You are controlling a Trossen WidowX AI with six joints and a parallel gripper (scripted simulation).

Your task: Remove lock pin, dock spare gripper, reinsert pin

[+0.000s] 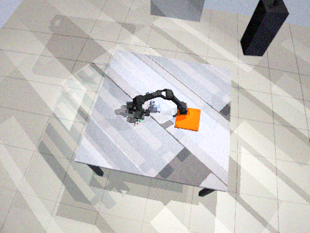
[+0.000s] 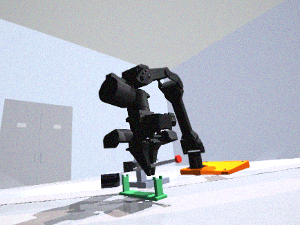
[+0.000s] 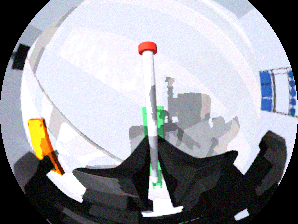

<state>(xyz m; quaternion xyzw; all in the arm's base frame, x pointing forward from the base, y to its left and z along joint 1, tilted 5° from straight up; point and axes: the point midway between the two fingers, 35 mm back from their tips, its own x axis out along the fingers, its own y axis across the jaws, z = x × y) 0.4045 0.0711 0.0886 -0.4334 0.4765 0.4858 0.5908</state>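
Now: gripper tip 40 mm to the left of the green rack and 20 mm above it. Also, from my gripper tip: spare gripper (270 mm to the right, 110 mm behind, 20 mm below); grey mount (130 mm behind, 120 mm to the right, 10 mm above).
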